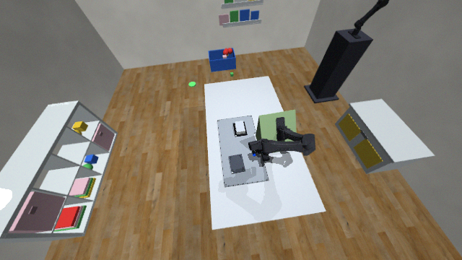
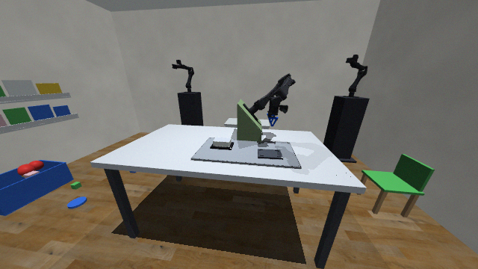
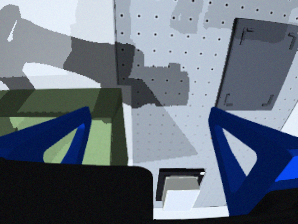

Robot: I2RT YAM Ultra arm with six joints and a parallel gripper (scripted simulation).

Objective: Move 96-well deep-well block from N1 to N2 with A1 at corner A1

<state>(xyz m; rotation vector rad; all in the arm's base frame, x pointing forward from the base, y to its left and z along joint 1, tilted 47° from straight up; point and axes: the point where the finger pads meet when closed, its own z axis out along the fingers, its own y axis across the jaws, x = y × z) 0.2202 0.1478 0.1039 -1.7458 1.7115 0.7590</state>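
The deep-well block lies 9 cm ahead of my hand, 37 cm to the right of it and 14 cm below it.
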